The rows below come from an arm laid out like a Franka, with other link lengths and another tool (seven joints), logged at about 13 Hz.
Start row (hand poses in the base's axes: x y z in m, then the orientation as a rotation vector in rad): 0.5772 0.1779 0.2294 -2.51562 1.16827 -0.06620
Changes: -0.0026 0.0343 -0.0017 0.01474 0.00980 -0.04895; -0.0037 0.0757 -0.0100 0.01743 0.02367 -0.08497; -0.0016 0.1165 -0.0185 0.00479 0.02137 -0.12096; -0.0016 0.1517 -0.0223 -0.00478 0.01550 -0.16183; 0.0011 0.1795 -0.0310 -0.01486 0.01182 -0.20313; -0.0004 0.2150 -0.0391 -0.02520 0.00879 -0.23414; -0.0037 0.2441 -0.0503 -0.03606 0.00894 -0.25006; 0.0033 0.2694 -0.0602 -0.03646 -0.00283 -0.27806; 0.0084 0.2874 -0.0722 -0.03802 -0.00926 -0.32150; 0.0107 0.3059 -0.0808 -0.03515 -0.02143 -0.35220
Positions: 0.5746 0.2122 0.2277 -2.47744 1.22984 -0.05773; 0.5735 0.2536 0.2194 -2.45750 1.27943 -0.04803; 0.5756 0.2944 0.2109 -2.44512 1.32670 -0.06770; 0.5756 0.3296 0.2071 -2.42497 1.37744 -0.09132; 0.5783 0.3574 0.1984 -2.40454 1.42945 -0.11267; 0.5768 0.3929 0.1903 -2.39070 1.46906 -0.13078; 0.5735 0.4220 0.1791 -2.38845 1.49187 -0.14142; 0.5805 0.4473 0.1692 -2.36496 1.52062 -0.16355; 0.5856 0.4653 0.1572 -2.33204 1.57007 -0.18360; 0.5879 0.4838 0.1486 -2.30262 1.59983 -0.20466
